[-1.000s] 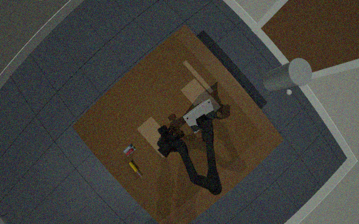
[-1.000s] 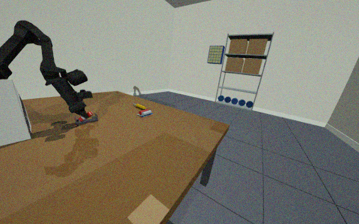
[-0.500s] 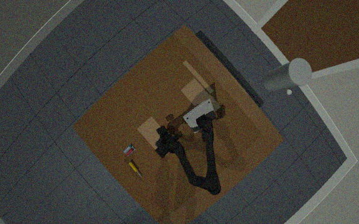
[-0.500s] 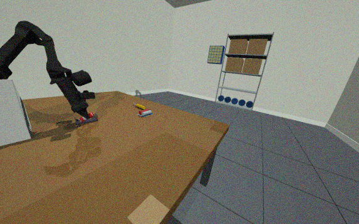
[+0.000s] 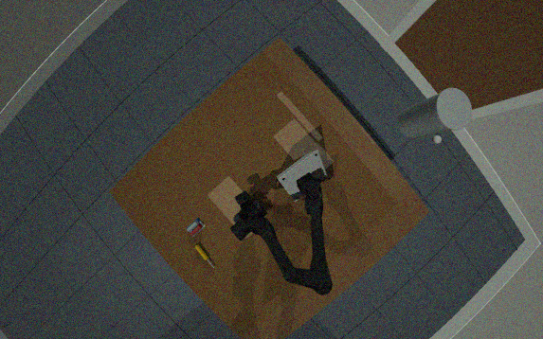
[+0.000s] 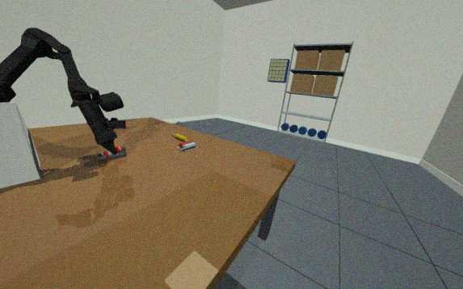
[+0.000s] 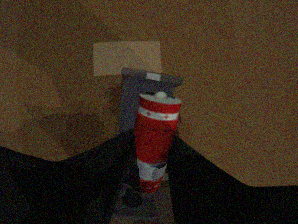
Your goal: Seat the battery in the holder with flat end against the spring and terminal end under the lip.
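Right now the battery is 10 mm above my gripper tip. The rest, counted from my gripper tip: yellow screwdriver (340 mm ahead, 110 mm to the left, 10 mm below).
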